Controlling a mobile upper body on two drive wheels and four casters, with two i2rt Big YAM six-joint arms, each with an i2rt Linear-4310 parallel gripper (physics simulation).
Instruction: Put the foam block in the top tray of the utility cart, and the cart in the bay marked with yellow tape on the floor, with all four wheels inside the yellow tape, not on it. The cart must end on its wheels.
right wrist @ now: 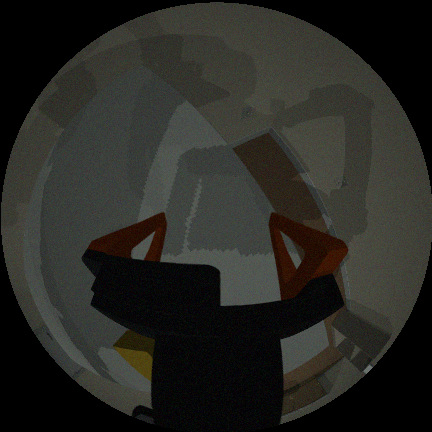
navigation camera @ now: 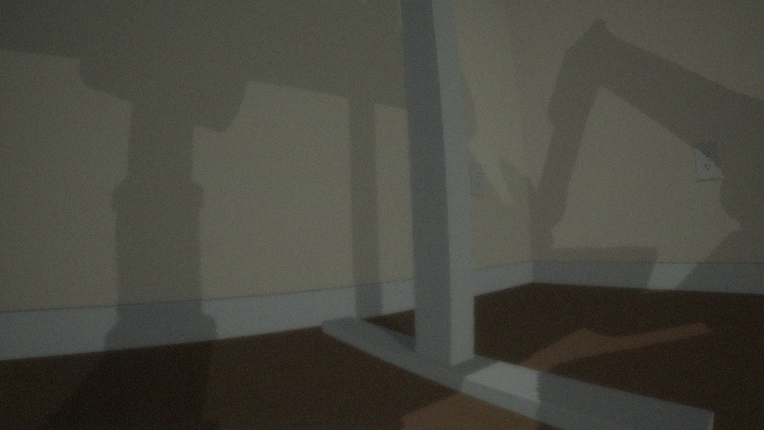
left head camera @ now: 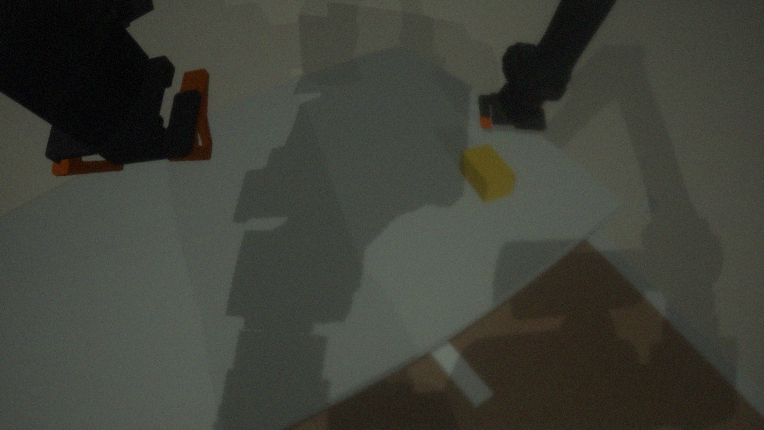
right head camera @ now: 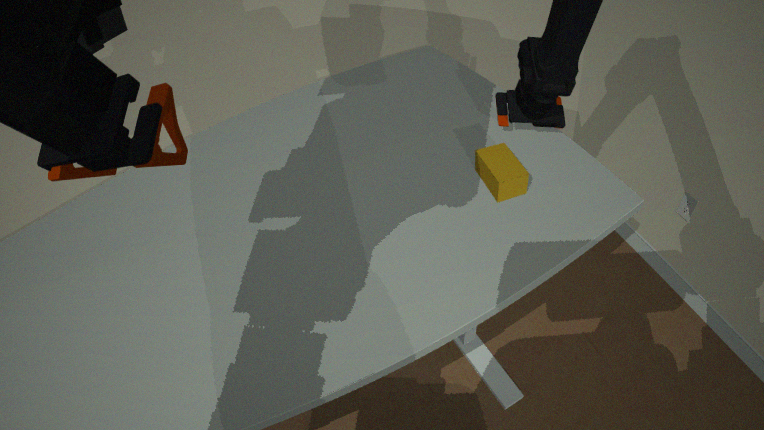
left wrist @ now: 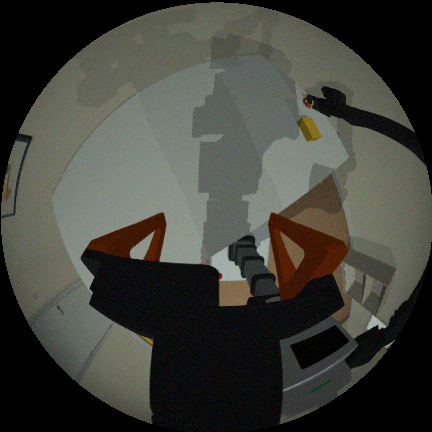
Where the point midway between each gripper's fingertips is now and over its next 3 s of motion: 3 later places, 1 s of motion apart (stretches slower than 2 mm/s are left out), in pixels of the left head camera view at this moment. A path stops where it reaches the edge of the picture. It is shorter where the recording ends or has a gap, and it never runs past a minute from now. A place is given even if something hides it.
My left gripper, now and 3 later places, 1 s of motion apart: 163, 157; 215, 71; 162, 95; 120, 179
My right gripper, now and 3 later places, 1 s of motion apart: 504, 122; 490, 88; 492, 98; 496, 108
